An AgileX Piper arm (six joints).
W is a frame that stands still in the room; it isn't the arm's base.
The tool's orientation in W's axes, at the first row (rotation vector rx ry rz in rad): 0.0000 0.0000 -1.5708
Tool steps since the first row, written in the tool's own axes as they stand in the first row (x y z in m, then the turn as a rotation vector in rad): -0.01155 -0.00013 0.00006 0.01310 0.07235 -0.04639; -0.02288 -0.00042 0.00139 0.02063 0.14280 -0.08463; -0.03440 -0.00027 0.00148 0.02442 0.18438 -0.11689; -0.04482 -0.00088 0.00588 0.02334 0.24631 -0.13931
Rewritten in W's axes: -0.00013 0.01155 0.00006 0.07235 -0.01310 -0.04639; -0.00042 0.02288 0.00139 0.14280 -0.02063 -0.08463; -0.00027 0.03440 0.00148 0.18438 -0.02442 -0.11689; -0.00088 0.04482 0.00588 0.24631 -0.02334 -0.13931
